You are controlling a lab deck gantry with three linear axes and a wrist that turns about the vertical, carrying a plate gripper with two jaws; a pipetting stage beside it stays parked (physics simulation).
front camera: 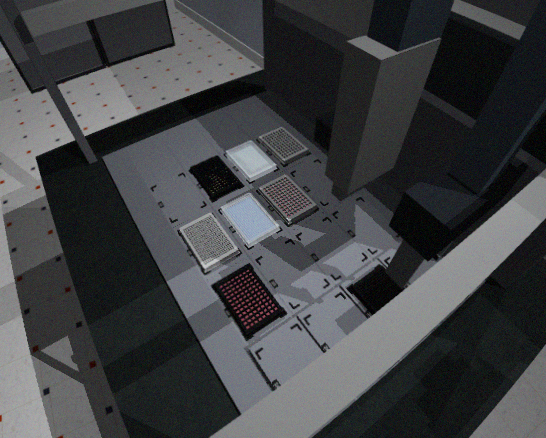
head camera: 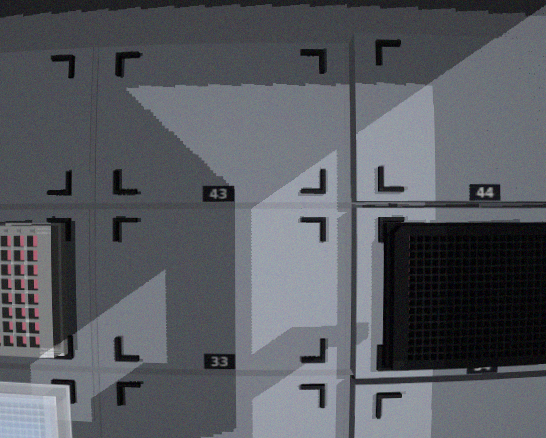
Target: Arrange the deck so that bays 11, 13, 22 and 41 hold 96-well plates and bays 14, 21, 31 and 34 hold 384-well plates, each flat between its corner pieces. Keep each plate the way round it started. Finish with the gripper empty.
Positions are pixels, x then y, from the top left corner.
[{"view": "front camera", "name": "my gripper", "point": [412,264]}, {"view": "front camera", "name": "grey 96-well plate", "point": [280,143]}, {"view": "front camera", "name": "black yellow-well 96-well plate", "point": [215,177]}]
